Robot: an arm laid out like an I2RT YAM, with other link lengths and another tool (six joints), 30 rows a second.
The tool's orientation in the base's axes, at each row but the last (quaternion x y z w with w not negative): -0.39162 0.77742 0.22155 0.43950; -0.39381 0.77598 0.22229 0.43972; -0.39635 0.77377 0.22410 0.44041; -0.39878 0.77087 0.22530 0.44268; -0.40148 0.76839 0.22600 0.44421; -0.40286 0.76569 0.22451 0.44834
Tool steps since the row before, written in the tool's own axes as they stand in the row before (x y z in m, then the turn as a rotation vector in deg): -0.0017 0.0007 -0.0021 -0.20 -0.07 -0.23; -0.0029 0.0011 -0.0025 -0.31 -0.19 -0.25; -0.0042 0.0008 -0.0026 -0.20 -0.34 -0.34; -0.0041 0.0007 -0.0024 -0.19 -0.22 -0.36; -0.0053 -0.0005 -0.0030 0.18 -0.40 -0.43; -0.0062 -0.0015 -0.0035 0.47 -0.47 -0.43
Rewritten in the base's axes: -0.0011 -0.0003 0.0025 0.00 -0.12 0.29; -0.0013 0.0001 0.0038 0.12 -0.16 0.39; -0.0007 0.0004 0.0049 0.16 -0.35 0.35; -0.0006 0.0004 0.0047 0.05 -0.30 0.35; 0.0004 -0.0002 0.0061 0.06 -0.61 0.06; 0.0012 -0.0008 0.0071 0.04 -0.77 -0.19
